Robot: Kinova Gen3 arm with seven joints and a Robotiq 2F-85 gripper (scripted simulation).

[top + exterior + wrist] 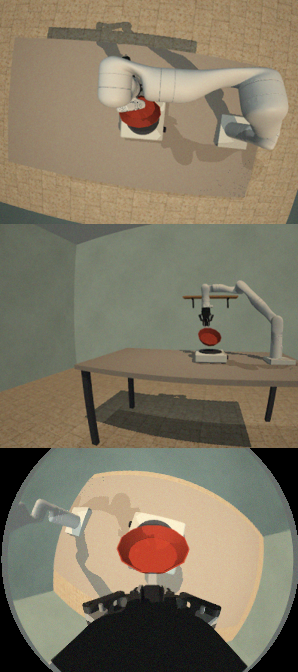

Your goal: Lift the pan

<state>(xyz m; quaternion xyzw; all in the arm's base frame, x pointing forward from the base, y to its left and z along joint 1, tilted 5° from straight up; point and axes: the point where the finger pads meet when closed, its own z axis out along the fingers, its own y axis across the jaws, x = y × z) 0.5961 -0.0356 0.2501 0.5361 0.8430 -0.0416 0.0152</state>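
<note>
Right now the pan is 60 mm below my hand, 40 mm to the left of it and 20 mm behind it. Round my hand: hot plate 250 mm below, 130 mm to the left, 80 mm behind.
</note>
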